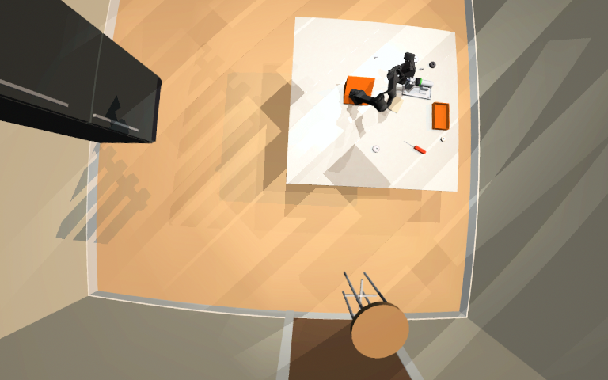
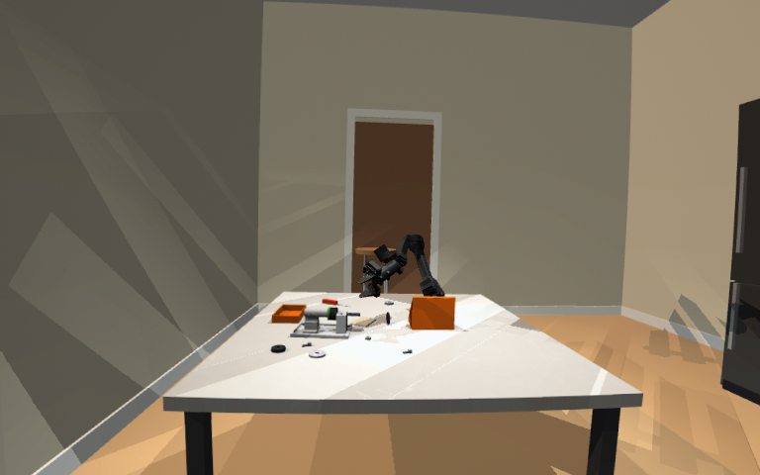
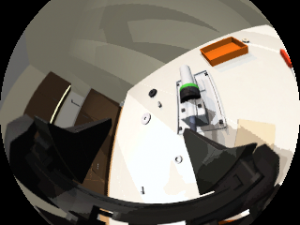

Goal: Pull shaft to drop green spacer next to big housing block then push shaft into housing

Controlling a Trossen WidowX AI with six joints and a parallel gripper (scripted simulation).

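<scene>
Now: the grey shaft 70 mm ahead of my gripper tip, 20 mm to the right of it and 110 mm below it. From my gripper tip the other things lie so: green spacer (120 mm ahead, 20 mm to the right, 110 mm below); then yellow note (180 mm to the right, 180 mm below); then dark ring (100 mm ahead, 20 mm to the right, 110 mm below).
</scene>
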